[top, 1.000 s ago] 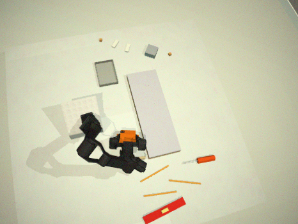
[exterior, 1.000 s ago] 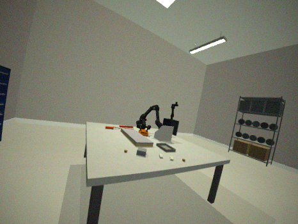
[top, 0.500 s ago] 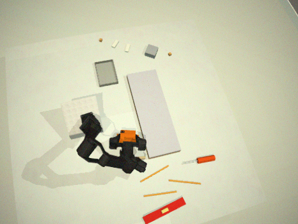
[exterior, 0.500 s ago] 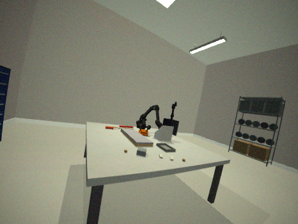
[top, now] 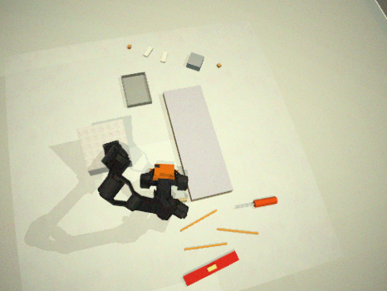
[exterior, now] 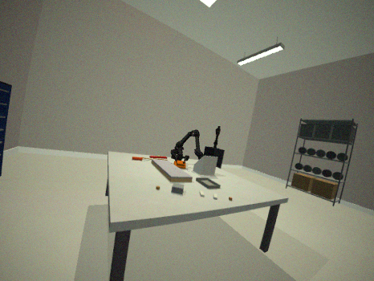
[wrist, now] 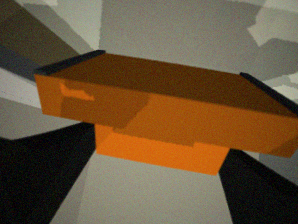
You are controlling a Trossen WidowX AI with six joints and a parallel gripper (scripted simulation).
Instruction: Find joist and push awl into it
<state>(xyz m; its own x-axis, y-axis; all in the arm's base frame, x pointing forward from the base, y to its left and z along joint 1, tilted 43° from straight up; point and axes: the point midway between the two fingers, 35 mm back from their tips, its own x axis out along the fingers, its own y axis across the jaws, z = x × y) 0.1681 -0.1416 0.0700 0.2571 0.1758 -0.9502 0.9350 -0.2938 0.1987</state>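
The orange stud finder is 10 mm to the left of my gripper tip and 10 mm behind it. Round my gripper tip: grey tray (430 mm to the left, 40 mm below); then awl (120 mm to the right, 50 mm below, 20 mm behind); then small light (20 mm to the left, 20 mm behind, 10 mm above).
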